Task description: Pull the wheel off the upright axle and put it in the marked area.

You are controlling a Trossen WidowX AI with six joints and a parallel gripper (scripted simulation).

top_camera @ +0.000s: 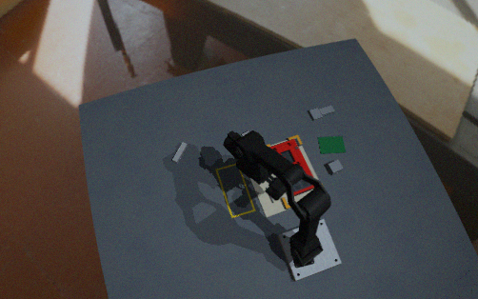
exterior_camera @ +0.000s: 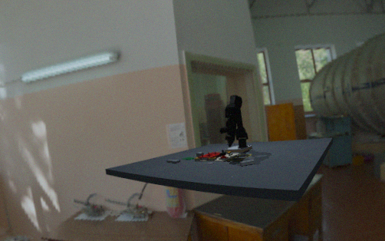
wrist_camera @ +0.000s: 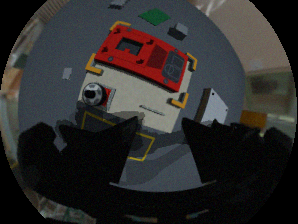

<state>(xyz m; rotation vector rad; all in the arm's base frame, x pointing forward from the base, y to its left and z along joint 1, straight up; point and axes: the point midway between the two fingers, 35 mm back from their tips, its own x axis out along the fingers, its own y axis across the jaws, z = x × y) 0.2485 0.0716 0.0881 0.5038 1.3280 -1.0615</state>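
Now: gripper tip 110 mm short of the wheel, 20 mm to the right of it and 40 mm above it. Also, from my gripper tip: green tile 140 mm ahead, 290 mm to the right, 80 mm below; then grey block 210 mm ahead, 270 mm to the left, 70 mm below.
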